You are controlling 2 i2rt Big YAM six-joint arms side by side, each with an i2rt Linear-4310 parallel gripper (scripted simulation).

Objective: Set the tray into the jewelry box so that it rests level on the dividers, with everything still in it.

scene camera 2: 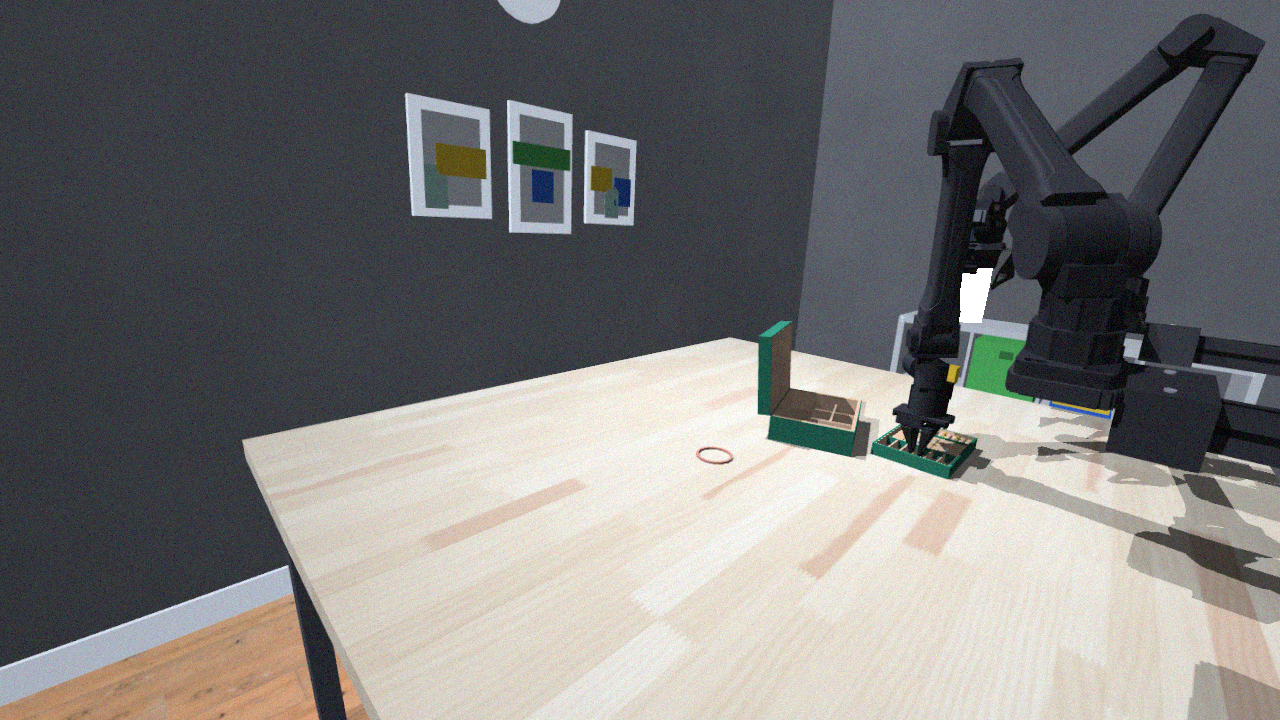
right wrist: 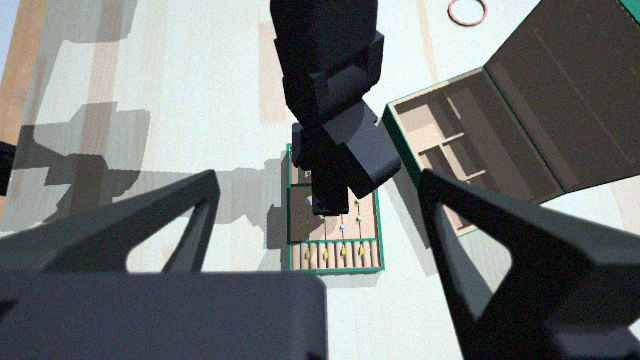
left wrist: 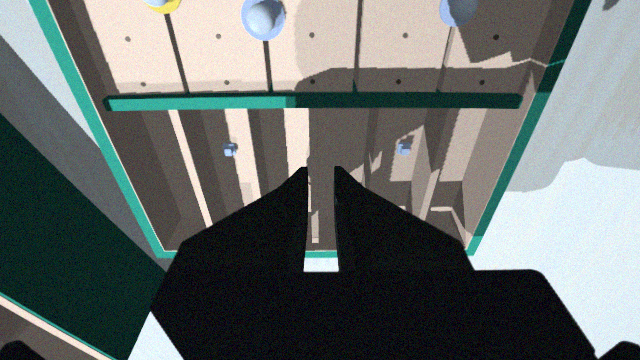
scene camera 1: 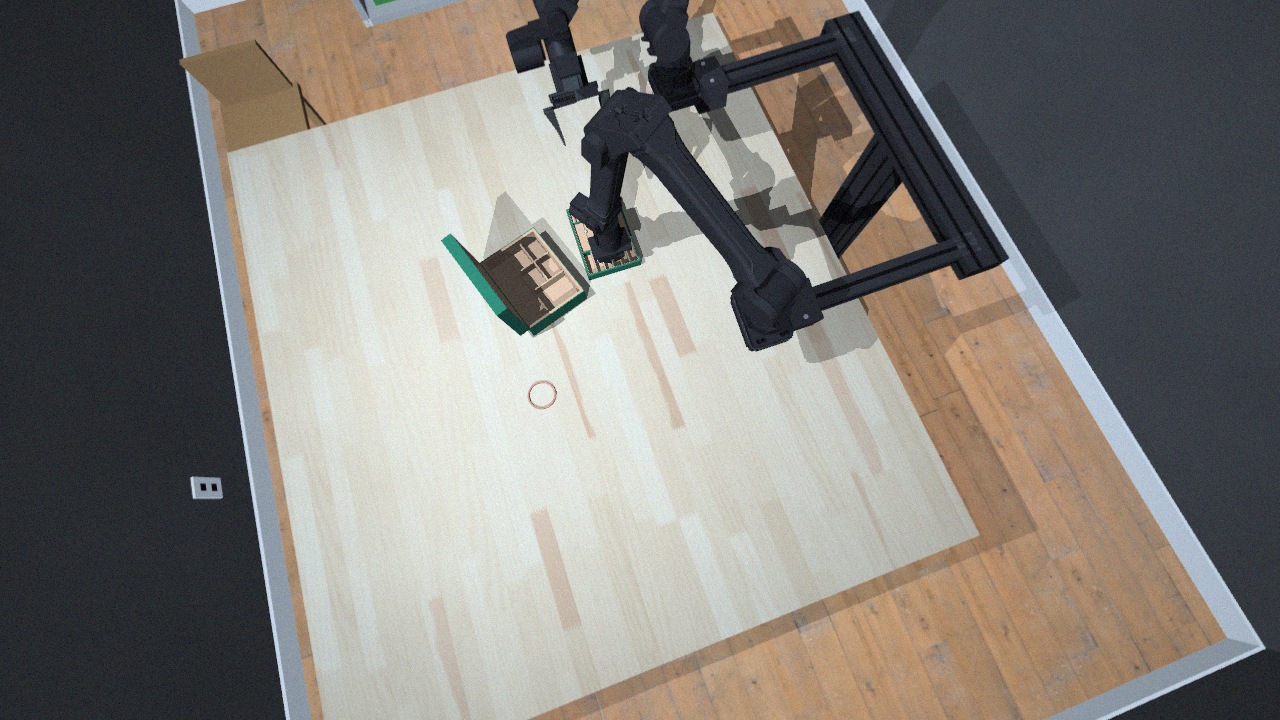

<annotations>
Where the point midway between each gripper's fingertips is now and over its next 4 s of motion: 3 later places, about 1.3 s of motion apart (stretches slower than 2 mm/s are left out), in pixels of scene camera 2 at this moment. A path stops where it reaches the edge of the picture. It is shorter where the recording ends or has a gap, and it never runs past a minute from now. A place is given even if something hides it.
My left gripper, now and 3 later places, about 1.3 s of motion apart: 914, 458; 918, 430; 820, 411; 814, 411
My right gripper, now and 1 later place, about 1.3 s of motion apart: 964, 286; 884, 309
</annotations>
